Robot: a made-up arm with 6 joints.
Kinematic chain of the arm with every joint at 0, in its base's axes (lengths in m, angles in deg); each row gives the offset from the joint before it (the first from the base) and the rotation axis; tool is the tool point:
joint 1: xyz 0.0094 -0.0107 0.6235 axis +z
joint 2: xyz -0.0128 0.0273 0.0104 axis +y
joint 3: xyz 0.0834 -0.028 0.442 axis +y
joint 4: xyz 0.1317 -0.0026 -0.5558 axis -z
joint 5: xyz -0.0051 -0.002 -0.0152 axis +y
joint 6: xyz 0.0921 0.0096 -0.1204 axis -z
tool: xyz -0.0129 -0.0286 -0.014
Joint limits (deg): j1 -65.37..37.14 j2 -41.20..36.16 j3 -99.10..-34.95 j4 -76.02..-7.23 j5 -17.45..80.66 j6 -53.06..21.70
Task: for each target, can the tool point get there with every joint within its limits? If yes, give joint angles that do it. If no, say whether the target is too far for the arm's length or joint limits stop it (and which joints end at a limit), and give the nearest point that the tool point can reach.
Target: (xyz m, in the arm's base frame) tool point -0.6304 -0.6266 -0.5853
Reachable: no: too far | nearest point 0.0721 -0.4385 0.2383 | short by 1.099 m
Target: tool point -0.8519 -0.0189 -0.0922
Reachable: no: joint limits stop it (at a limit: joint 1, joint 2, joint 3, joint 5, joint 6) | nearest point 0.0720 -0.3630 0.2421 | short by 1.041 m
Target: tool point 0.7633 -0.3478 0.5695
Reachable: yes | joints -23.15 22.21 -63.98 -69.61 29.05 5.89
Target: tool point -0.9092 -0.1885 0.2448
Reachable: no: joint limits stop it (at a limit: joint 1, joint 2, joint 3, joint 5) | nearest point 0.0621 -0.3811 0.2789 | short by 0.991 m
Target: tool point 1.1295 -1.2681 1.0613
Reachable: no: too far | nearest point 0.6986 -0.7844 0.8981 | short by 0.668 m
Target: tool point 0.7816 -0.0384 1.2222
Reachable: yes | joints 3.96 -2.39 -90.02 -59.69 61.67 -36.68
